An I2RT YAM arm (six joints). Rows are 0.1 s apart.
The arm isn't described. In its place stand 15 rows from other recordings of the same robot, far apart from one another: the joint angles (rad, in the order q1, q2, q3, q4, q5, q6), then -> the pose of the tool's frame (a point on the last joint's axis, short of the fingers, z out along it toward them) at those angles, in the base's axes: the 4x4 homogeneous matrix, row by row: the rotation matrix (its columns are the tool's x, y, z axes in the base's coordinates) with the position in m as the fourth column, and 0 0 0 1 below.
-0.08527, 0.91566, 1.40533, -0.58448, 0.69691, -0.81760 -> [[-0.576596 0.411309 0.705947 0.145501], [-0.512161 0.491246 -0.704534 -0.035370], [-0.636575 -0.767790 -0.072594 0.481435], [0 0 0 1]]
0.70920, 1.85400, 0.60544, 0.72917, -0.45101, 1.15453 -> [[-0.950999 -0.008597 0.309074 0.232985], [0.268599 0.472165 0.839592 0.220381], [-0.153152 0.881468 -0.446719 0.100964], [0 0 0 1]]
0.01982, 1.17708, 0.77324, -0.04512, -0.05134, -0.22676 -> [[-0.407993 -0.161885 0.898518 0.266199], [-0.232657 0.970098 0.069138 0.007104], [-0.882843 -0.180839 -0.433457 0.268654], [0 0 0 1]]
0.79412, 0.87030, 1.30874, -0.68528, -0.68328, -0.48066 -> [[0.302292 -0.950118 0.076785 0.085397], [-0.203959 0.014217 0.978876 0.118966], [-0.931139 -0.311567 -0.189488 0.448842], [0 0 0 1]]
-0.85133, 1.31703, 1.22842, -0.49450, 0.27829, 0.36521 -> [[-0.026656 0.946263 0.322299 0.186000], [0.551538 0.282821 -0.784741 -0.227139], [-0.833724 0.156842 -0.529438 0.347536], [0 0 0 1]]
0.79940, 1.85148, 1.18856, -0.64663, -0.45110, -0.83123 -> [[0.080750 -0.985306 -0.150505 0.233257], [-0.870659 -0.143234 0.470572 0.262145], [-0.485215 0.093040 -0.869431 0.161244], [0 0 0 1]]
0.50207, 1.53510, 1.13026, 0.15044, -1.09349, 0.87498 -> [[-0.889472 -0.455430 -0.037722 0.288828], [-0.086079 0.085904 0.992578 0.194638], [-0.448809 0.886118 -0.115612 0.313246], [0 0 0 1]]
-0.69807, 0.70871, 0.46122, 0.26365, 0.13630, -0.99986 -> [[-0.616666 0.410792 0.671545 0.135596], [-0.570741 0.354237 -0.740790 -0.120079], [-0.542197 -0.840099 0.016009 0.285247], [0 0 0 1]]
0.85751, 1.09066, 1.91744, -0.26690, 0.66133, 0.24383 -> [[0.275350 -0.332594 0.901978 0.086117], [0.609406 0.786034 0.103806 0.066113], [-0.743510 0.521087 0.419119 0.622765], [0 0 0 1]]
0.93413, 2.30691, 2.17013, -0.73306, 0.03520, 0.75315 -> [[-0.871837 -0.265655 0.411494 0.309453], [-0.029456 0.867051 0.497348 0.416427], [-0.488909 0.421485 -0.763752 0.251438], [0 0 0 1]]
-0.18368, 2.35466, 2.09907, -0.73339, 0.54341, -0.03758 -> [[-0.837202 0.404535 0.368028 0.503968], [0.122821 0.794829 -0.594275 -0.112346], [-0.532924 -0.452326 -0.715117 0.209292], [0 0 0 1]]
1.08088, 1.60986, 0.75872, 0.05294, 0.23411, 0.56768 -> [[-0.704634 -0.478260 0.524175 0.154447], [-0.209836 0.846128 0.489935 0.272068], [-0.677835 0.235234 -0.696566 0.154811], [0 0 0 1]]
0.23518, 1.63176, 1.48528, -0.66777, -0.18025, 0.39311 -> [[-0.786905 -0.051399 0.614930 0.350599], [0.198971 0.922165 0.331696 0.090572], [-0.584115 0.383367 -0.715429 0.321326], [0 0 0 1]]
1.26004, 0.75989, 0.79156, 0.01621, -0.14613, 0.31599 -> [[-0.292630 -0.942138 0.163537 0.050316], [0.094291 0.141760 0.985400 0.173625], [-0.951566 0.303777 0.047352 0.368311], [0 0 0 1]]
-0.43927, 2.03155, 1.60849, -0.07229, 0.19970, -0.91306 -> [[-0.717875 0.010923 0.696086 0.432527], [-0.519691 0.656896 -0.546267 -0.211043], [-0.463223 -0.753902 -0.465893 0.252335], [0 0 0 1]]
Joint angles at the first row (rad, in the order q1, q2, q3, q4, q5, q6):
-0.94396, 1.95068, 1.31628, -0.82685, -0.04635, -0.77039
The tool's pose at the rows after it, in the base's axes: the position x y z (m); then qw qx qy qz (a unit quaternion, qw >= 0):
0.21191, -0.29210, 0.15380, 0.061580, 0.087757, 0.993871, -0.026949
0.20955, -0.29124, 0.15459, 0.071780, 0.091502, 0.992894, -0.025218
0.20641, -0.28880, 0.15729, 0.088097, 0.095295, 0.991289, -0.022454
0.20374, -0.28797, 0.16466, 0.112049, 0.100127, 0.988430, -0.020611
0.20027, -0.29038, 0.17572, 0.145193, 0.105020, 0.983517, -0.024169
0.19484, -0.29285, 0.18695, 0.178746, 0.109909, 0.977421, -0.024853
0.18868, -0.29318, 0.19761, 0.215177, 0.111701, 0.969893, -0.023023
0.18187, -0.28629, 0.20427, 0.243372, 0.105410, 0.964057, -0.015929
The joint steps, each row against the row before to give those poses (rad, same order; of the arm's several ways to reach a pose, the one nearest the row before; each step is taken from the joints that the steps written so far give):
-0.00496, -0.01221, -0.01410, 0.01372, -0.01182, 0.00115
-0.00572, -0.01220, -0.01451, 0.01300, -0.01793, 0.00343
-0.00610, -0.02327, -0.02210, 0.01599, -0.02861, 0.00458
-0.00880, -0.02824, -0.00957, 0.00994, -0.03930, 0.00646
-0.01676, -0.03129, 0.00000, 0.01678, -0.04806, 0.00308
-0.02214, -0.03165, 0.00001, 0.01144, -0.05456, 0.00075
-0.02174, -0.03663, -0.00917, 0.01489, -0.06408, -0.00076
-0.01258, -0.04805, -0.03585, 0.01031, -0.05875, -0.01030

